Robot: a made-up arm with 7 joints. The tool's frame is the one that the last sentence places.
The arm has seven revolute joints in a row. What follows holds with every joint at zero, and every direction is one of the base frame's. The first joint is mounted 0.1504 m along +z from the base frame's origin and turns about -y. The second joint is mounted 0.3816 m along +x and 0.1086 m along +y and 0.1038 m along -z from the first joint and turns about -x. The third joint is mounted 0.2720 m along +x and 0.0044 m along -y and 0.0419 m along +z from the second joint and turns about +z. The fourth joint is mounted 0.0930 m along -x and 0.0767 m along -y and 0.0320 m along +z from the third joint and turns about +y. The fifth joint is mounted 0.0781 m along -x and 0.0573 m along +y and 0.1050 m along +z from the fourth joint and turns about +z. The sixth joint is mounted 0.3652 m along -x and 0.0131 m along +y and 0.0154 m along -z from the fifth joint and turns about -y. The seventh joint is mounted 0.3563 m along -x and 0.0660 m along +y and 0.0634 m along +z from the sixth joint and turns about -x. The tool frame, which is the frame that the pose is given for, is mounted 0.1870 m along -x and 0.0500 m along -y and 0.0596 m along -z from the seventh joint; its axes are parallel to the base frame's.
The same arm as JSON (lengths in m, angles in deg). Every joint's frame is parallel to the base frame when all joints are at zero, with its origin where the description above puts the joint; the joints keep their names.
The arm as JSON. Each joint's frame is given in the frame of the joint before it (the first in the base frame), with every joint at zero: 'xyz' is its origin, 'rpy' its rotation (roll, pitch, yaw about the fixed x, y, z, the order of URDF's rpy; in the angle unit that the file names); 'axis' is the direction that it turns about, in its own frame. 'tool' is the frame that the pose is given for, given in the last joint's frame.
{"units": {"length": "m", "angle": "deg"}, "joints": [{"name": "joint 1", "type": "revolute", "origin": {"xyz": [0.0, 0.0, 0.1504], "rpy": [0.0, 0.0, 0.0]}, "axis": [0.0, -1.0, 0.0]}, {"name": "joint 2", "type": "revolute", "origin": {"xyz": [0.3816, 0.1086, -0.1038], "rpy": [0.0, 0.0, 0.0]}, "axis": [-1.0, 0.0, 0.0]}, {"name": "joint 3", "type": "revolute", "origin": {"xyz": [0.272, -0.0044, 0.0419], "rpy": [0.0, 0.0, 0.0]}, "axis": [0.0, 0.0, 1.0]}, {"name": "joint 4", "type": "revolute", "origin": {"xyz": [-0.093, -0.0767, 0.032], "rpy": [0.0, 0.0, 0.0]}, "axis": [0.0, 1.0, 0.0]}, {"name": "joint 5", "type": "revolute", "origin": {"xyz": [-0.0781, 0.0573, 0.105], "rpy": [0.0, 0.0, 0.0]}, "axis": [0.0, 0.0, 1.0]}, {"name": "joint 6", "type": "revolute", "origin": {"xyz": [-0.3652, 0.0131, -0.0154], "rpy": [0.0, 0.0, 0.0]}, "axis": [0.0, -1.0, 0.0]}, {"name": "joint 7", "type": "revolute", "origin": {"xyz": [-0.3563, 0.066, 0.0634], "rpy": [0.0, 0.0, 0.0]}, "axis": [-1.0, 0.0, 0.0]}], "tool": {"origin": {"xyz": [-0.187, -0.05, -0.0596], "rpy": [0.0, 0.0, 0.0]}}}
